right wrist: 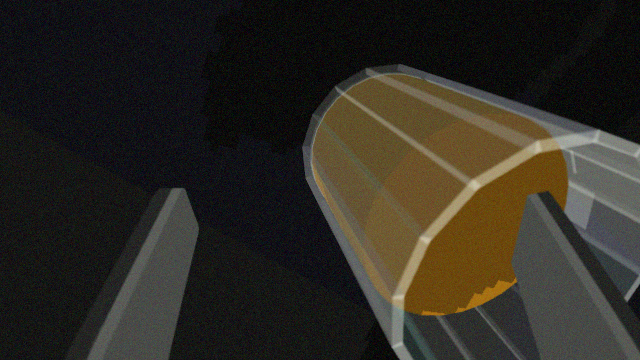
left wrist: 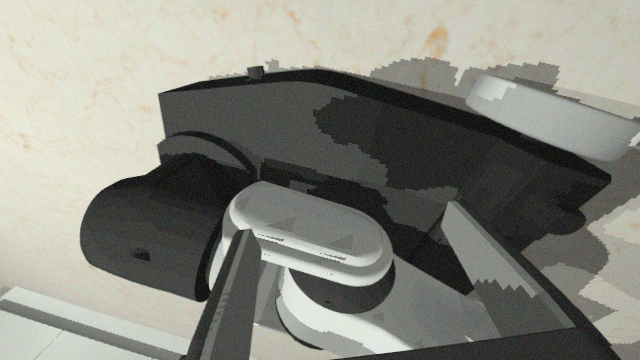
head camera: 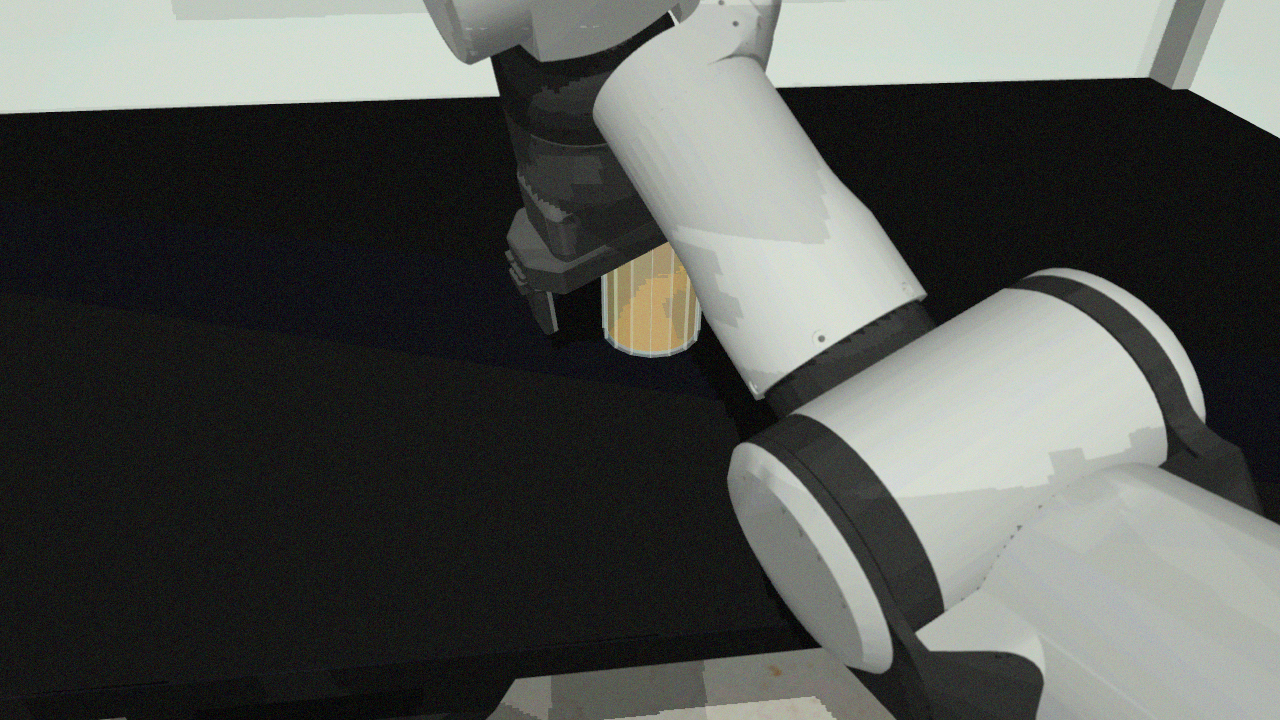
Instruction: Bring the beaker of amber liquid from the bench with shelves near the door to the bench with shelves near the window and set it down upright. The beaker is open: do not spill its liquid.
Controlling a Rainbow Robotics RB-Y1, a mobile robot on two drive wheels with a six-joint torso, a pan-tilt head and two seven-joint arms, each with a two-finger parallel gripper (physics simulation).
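The clear open beaker of amber liquid (head camera: 650, 313) (right wrist: 390, 145) stands upright on the black bench top (head camera: 268, 501); its upper part is hidden in the head view. My right gripper (head camera: 631, 293) (right wrist: 350, 208) is open and empty, low at the beaker. In the right wrist view one finger is left of the beaker, apart from it, and the other overlaps the beaker's mouth; whether that finger touches the glass or is inside the rim, I cannot tell. My left gripper (left wrist: 349, 227) is open and holds nothing, away from the beaker, with parts of my own body beyond its fingers.
A grey upright post (head camera: 1186, 44) stands at the back right corner of the bench, with a pale surface behind. My right arm (head camera: 751, 197) covers much of the bench's right side. A pale, brown-flecked floor (left wrist: 100, 50) shows below the left wrist. Neither door nor window can be identified.
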